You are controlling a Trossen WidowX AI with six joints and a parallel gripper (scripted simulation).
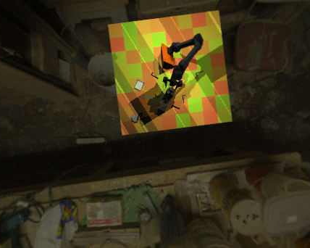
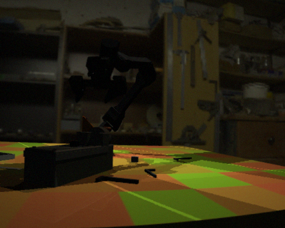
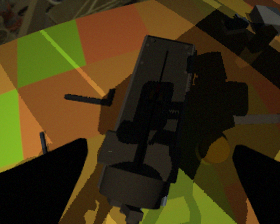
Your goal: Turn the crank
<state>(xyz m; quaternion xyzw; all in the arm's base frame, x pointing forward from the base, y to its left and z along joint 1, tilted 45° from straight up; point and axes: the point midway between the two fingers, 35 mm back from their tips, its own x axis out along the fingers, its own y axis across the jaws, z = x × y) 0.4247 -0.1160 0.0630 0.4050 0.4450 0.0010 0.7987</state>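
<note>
Now: the brown crank handle 8 cm behind my gripper tip, 6 cm to the left of it and 8 cm below it. The rest, counted from my gripper tip: yellow disc (1 cm behind, 12 cm to the right, 19 cm below); then red pointer (9 cm ahead, 4 cm to the right, 12 cm below); then small cube (15 cm behind, 17 cm to the left, 19 cm below).
</note>
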